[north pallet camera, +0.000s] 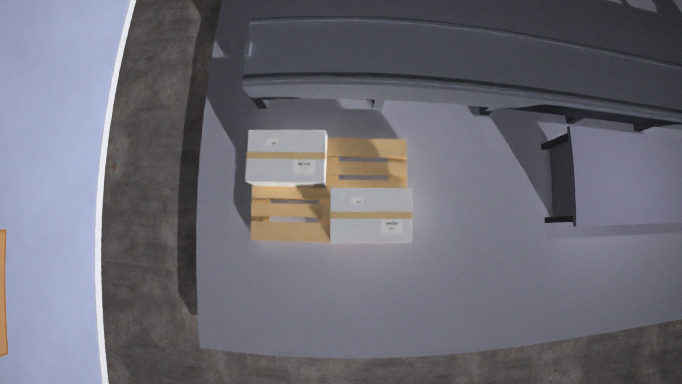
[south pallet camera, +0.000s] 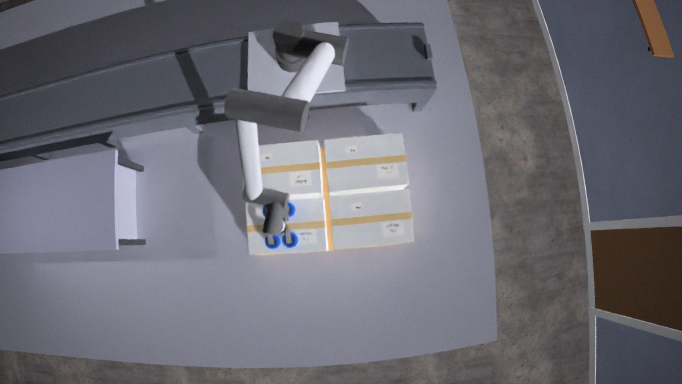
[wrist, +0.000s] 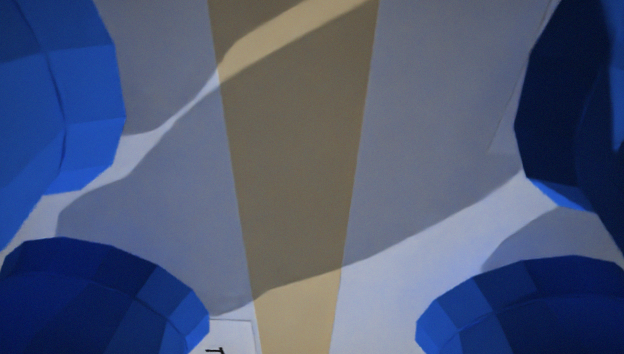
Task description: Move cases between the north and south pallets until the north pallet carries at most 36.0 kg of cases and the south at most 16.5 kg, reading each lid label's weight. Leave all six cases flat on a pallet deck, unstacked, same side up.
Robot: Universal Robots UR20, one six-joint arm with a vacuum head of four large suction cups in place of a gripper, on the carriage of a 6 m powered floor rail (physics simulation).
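Where they show: hand, its tool point: (wrist: pixel 314 229); arm's base, origin of its link: (south pallet camera: pixel 294 58).
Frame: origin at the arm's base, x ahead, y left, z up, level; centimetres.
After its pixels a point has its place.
Note:
On the north pallet (north pallet camera: pixel 290 233) {x 134.0, y -552.1, z -42.5 cm} two pale taped cases lie flat: one case (north pallet camera: pixel 280 173) {x 92.5, y -556.2, z -14.6 cm} at the far left, one case (north pallet camera: pixel 350 232) {x 131.9, y -507.6, z -14.3 cm} at the near right. Four cases lie flat and unstacked on the south pallet (south pallet camera: pixel 324 172) {x 79.8, y 14.5, z -42.6 cm}: far-left case (south pallet camera: pixel 306 151) {x 69.2, y 4.0, z -12.6 cm}, far-right case (south pallet camera: pixel 372 142) {x 66.9, y 50.6, z -12.6 cm}, near-right case (south pallet camera: pixel 350 235) {x 129.8, y 29.2, z -14.6 cm} and near-left case (south pallet camera: pixel 312 211) {x 111.0, y 4.6, z -17.2 cm} (wrist: pixel 430 125) {x 115.0, y -22.1, z -17.1 cm}. My vacuum head (south pallet camera: pixel 280 225) {x 119.0, y -18.5, z -15.6 cm} (wrist: pixel 310 200) {x 119.0, y -18.5, z -15.6 cm} is over the near-left case, its four blue cups close above the lid with shadows beneath; it appears to hold nothing. The head partly covers this lid. Label weights are unreadable.
The floor rail (north pallet camera: pixel 425 55) (south pallet camera: pixel 390 60) runs behind both pallets, with the arm's carriage (south pallet camera: pixel 260 75) {x 11.2, y -25.2, z 0.0 cm} behind the south pallet. A pale table (north pallet camera: pixel 625 175) {x 88.6, y -273.3, z -4.0 cm} (south pallet camera: pixel 60 200) {x 86.6, y -213.2, z -4.0 cm} stands right of the north pallet and left of the south one. My arm passes above the far-left south case's left edge.

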